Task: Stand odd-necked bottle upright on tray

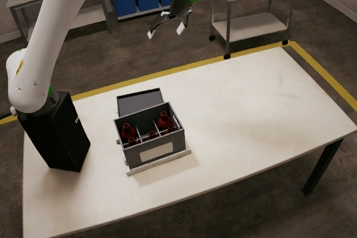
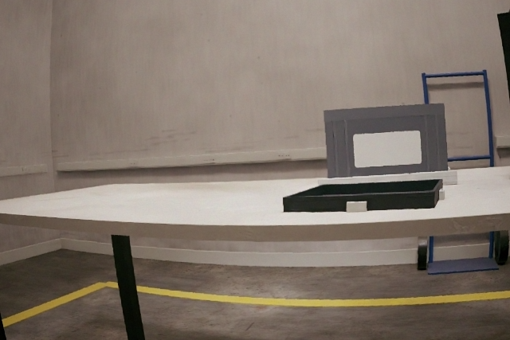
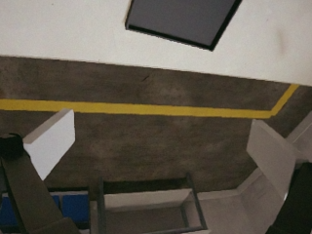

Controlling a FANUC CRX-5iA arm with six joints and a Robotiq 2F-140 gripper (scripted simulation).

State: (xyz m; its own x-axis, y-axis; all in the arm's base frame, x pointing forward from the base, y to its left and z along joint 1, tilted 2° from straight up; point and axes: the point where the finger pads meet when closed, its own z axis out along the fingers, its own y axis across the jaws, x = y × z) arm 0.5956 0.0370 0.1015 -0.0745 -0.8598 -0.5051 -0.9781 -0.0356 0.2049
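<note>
The crate is 360 mm below my hand, 220 mm behind it and 210 mm to the right of it. The rest, counted from my hand: dark tray (430 mm below, 160 mm behind, 70 mm to the left); then bottle (350 mm below, 310 mm behind, 160 mm to the right).
</note>
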